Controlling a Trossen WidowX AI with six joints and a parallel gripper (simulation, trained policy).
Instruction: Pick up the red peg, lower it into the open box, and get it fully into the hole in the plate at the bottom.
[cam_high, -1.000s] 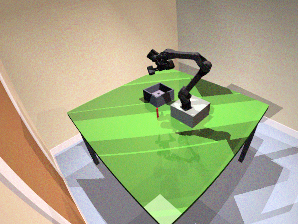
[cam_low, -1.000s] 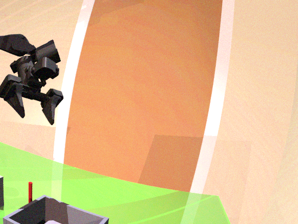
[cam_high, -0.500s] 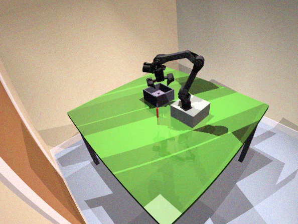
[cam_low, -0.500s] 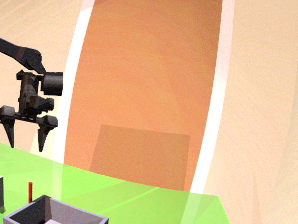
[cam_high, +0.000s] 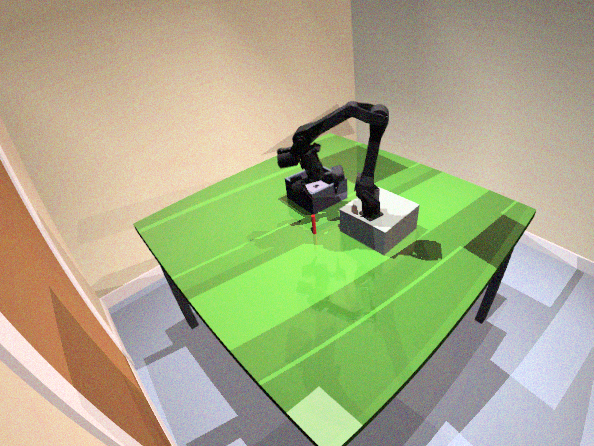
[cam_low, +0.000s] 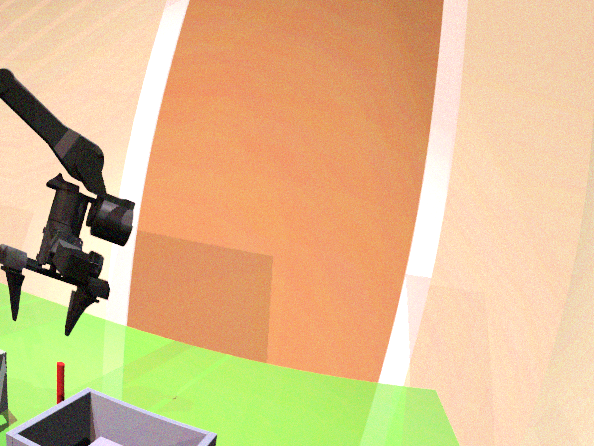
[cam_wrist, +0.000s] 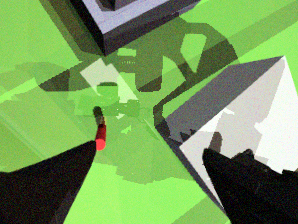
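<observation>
Right now the red peg is 110 mm below my gripper tip and 50 mm to the left of it. From my gripper tip the other things lie so: grey box: 210 mm ahead, 120 mm below, 90 mm to the right; pale plate: 210 mm ahead, 100 mm below, 90 mm to the right.
</observation>
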